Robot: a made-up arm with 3 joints.
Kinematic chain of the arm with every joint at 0, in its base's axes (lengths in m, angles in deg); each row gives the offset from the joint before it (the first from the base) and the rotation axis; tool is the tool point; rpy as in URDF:
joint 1: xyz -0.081 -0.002 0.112 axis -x
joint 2: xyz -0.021 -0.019 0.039 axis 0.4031 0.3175 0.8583
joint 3: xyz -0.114 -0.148 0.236 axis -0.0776 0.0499 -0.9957
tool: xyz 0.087 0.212 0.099 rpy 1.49 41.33 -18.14
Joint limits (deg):
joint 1: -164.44..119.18
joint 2: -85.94..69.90
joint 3: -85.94..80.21
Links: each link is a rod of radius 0.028 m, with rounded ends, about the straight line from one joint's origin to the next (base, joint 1, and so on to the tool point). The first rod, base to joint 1, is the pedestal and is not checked.
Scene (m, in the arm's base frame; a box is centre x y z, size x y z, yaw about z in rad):
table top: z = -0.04
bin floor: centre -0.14 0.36 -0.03 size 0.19 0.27 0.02 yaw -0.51
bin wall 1: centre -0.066 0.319 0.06 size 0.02 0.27 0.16 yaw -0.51
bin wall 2: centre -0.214 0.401 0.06 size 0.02 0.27 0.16 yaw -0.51
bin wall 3: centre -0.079 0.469 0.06 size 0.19 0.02 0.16 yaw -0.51
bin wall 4: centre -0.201 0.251 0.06 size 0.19 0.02 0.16 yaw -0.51
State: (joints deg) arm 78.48 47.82 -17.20
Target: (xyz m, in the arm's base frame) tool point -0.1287 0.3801 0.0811
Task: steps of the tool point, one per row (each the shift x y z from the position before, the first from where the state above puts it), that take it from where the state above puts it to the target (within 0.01 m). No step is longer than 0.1 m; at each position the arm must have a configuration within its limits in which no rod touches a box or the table.
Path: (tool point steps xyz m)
1: -0.0184 0.0188 -0.0701
2: -0.0099 0.0054 -0.0704
3: -0.0028 -0.0064 -0.0663

